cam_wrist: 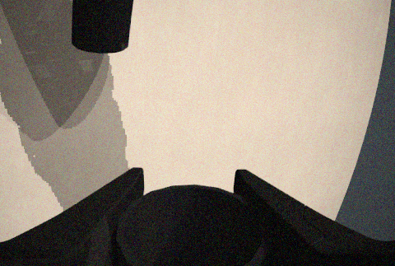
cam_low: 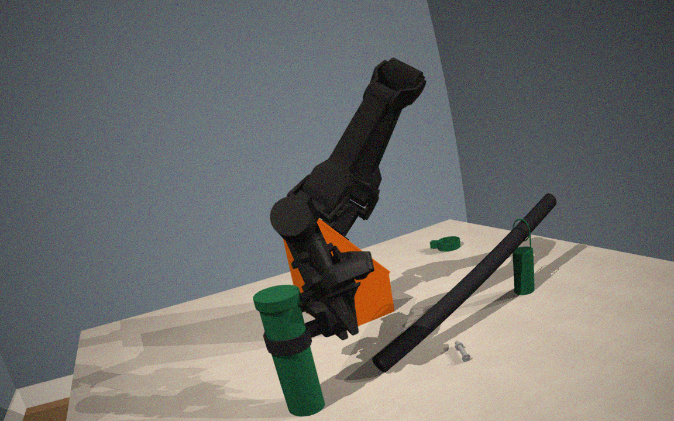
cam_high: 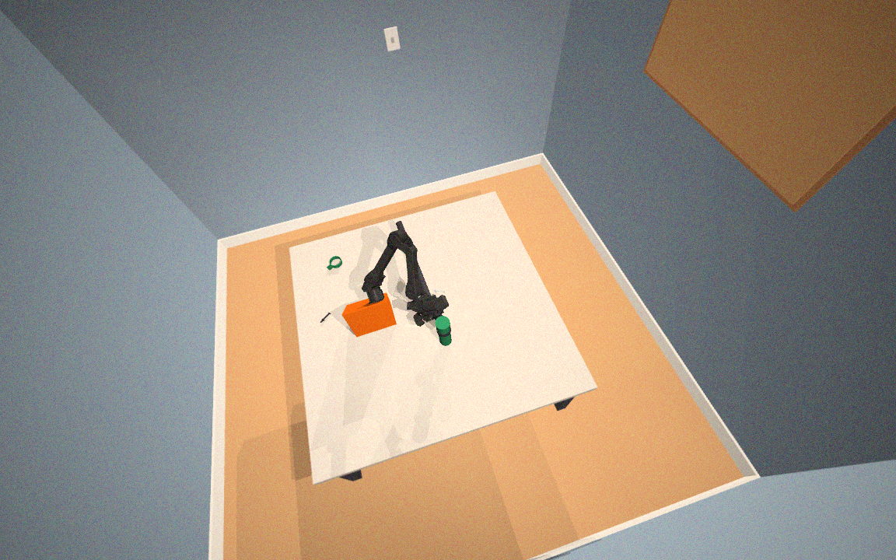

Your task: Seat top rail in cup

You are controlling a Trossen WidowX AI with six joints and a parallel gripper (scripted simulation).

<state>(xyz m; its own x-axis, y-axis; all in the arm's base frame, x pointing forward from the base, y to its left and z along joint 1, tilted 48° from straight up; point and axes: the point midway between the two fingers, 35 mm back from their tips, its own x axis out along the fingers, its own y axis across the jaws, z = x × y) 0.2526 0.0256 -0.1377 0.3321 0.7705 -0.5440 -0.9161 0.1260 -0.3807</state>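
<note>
The small grey bolt lies 20 mm ahead of my gripper tip, 190 mm to the left of it and 90 mm below it. The rest, counted from my gripper tip: green band 540 mm behind, 490 mm to the left, 90 mm below; small green post 110 mm behind, 440 mm to the left.
</note>
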